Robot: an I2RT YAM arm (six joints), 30 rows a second.
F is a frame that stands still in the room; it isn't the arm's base.
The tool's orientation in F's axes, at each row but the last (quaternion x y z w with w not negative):
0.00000 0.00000 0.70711 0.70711
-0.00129 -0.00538 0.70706 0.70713
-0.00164 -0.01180 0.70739 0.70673
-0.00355 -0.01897 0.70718 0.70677
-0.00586 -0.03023 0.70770 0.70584
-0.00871 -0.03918 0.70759 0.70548
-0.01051 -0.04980 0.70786 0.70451
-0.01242 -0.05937 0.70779 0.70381
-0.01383 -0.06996 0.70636 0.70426
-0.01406 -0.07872 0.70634 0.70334
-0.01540 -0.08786 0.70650 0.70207
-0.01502 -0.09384 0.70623 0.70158
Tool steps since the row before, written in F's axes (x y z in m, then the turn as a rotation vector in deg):
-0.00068 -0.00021 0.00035 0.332 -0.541 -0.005
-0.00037 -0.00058 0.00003 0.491 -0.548 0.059
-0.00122 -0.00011 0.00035 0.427 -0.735 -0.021
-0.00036 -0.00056 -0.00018 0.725 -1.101 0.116
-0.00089 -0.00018 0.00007 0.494 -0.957 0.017
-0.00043 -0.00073 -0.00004 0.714 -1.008 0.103
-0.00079 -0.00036 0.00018 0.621 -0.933 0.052
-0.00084 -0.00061 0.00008 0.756 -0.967 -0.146
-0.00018 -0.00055 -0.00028 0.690 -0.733 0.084
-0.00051 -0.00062 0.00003 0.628 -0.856 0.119
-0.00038 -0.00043 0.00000 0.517 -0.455 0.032
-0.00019 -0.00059 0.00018 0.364 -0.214 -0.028
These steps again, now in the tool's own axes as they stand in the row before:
-0.00021 0.00068 0.00035 -0.541 -0.332 -0.005
-0.00058 0.00037 0.00004 -0.548 -0.492 0.058
-0.00010 0.00121 0.00037 -0.736 -0.426 -0.019
-0.00056 0.00037 -0.00016 -1.099 -0.728 0.117
-0.00017 0.00089 0.00012 -0.958 -0.493 0.025
-0.00073 0.00043 0.00002 -1.006 -0.718 0.098
-0.00034 0.00077 0.00027 -0.933 -0.621 0.051
-0.00060 0.00083 0.00020 -0.981 -0.735 -0.157
-0.00057 0.00021 -0.00021 -0.729 -0.696 0.060
-0.00061 0.00050 0.00015 -0.848 -0.640 0.114
-0.00042 0.00038 0.00010 -0.456 -0.517 0.003
-0.00056 0.00016 0.00027 -0.221 -0.356 -0.059

